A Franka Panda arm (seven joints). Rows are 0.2 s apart.
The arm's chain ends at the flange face. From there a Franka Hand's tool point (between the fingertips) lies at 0.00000 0.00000 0.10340 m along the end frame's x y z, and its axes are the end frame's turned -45 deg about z.
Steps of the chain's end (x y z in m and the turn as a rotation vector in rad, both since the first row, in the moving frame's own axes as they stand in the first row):
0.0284 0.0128 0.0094 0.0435 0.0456 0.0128
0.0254 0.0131 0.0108 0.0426 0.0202 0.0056
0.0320 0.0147 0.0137 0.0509 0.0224 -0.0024
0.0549 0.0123 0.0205 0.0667 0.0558 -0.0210
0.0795 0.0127 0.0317 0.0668 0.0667 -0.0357
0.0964 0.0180 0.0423 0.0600 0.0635 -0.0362
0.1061 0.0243 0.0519 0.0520 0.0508 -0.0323
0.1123 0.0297 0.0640 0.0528 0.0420 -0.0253
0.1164 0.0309 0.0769 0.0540 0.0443 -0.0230
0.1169 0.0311 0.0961 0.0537 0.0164 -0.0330
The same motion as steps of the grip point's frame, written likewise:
0.0175 0.0293 0.0092 -0.0015 0.0630 0.0128
0.0133 0.0256 0.0107 0.0158 0.0444 0.0056
0.0176 0.0309 0.0135 0.0202 0.0518 -0.0024
0.0391 0.0466 0.0201 0.0077 0.0866 -0.0210
0.0570 0.0650 0.0312 0.0001 0.0944 -0.0357
0.0645 0.0810 0.0419 -0.0025 0.0873 -0.0362
0.0653 0.0920 0.0516 0.0008 0.0727 -0.0323
0.0653 0.0995 0.0638 0.0076 0.0670 -0.0253
0.0676 0.1034 0.0766 0.0069 0.0695 -0.0230
0.0657 0.1018 0.0959 0.0264 0.0496 -0.0330

